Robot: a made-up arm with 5 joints.
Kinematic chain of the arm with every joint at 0, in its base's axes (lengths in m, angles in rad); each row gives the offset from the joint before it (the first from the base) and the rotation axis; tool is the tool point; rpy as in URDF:
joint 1: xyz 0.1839 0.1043 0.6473 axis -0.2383 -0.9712 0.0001
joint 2: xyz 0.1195 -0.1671 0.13 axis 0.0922 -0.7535 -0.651
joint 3: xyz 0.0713 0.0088 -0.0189 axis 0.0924 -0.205 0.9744
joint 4: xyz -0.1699 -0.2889 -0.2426 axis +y
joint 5: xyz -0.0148 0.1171 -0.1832 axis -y
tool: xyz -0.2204 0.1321 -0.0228 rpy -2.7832 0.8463 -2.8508
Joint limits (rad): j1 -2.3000..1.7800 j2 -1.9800..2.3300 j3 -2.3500..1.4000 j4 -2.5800..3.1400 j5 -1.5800..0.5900
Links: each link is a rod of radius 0.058 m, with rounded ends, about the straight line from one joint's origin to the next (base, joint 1, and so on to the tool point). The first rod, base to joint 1, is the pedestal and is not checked.
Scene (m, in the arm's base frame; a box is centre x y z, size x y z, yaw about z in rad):
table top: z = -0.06
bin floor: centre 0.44 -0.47 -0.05 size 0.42 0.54 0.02 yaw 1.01
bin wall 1: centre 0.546 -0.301 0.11 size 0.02 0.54 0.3 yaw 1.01
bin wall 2: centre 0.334 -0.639 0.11 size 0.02 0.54 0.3 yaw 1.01
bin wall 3: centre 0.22 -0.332 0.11 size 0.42 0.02 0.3 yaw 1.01
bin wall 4: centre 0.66 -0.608 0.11 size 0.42 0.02 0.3 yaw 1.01
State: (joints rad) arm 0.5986 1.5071 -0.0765 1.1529 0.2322
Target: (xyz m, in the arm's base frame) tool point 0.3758 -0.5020 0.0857
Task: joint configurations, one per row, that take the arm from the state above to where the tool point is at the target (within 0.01 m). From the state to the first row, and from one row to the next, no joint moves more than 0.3 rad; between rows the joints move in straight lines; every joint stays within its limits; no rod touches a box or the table.
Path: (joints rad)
1: 0.4502 1.6570 0.2188 1.0192 0.1513
2: 0.3019 1.8069 0.5141 0.8856 0.0704
3: 0.1535 1.9569 0.8094 0.7519 -0.0105
4: 0.0051 2.1068 1.1047 0.6182 -0.0914
5: -0.1432 2.2567 1.4000 0.4846 -0.1723
6: -0.3725 2.1867 1.3185 0.3416 0.0818
7: -0.6018 2.1167 1.2371 0.1986 0.3359
8: -0.8310 2.0467 1.1556 0.0556 0.5900

